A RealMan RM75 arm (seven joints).
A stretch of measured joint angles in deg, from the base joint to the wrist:
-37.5 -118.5 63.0 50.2 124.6 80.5 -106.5
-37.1 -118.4 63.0 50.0 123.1 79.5 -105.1
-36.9 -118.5 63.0 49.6 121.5 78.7 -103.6
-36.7 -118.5 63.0 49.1 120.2 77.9 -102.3
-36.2 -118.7 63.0 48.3 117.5 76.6 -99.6
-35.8 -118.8 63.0 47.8 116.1 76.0 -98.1
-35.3 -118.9 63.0 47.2 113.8 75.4 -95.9
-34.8 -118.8 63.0 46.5 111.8 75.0 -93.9
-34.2 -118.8 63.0 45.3 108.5 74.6 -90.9
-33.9 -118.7 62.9 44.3 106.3 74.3 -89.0
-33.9 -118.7 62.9 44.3 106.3 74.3 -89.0
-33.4 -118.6 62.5 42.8 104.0 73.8 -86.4
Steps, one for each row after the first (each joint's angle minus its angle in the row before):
0.4 0.1 0.0 -0.2 -1.5 -1.0 1.4
0.2 -0.1 0.0 -0.4 -1.6 -0.8 1.5
0.2 0.0 0.0 -0.5 -1.3 -0.8 1.3
0.5 -0.2 0.0 -0.8 -2.7 -1.3 2.7
0.4 -0.1 0.0 -0.5 -1.4 -0.6 1.5
0.5 -0.1 0.0 -0.6 -2.3 -0.6 2.2
0.5 0.1 0.0 -0.7 -2.0 -0.4 2.0
0.6 0.0 0.0 -1.2 -3.3 -0.4 3.0
0.3 0.1 -0.1 -1.0 -2.2 -0.3 1.9
0.0 0.0 0.0 0.0 0.0 0.0 0.0
0.5 0.1 -0.4 -1.5 -2.3 -0.5 2.6

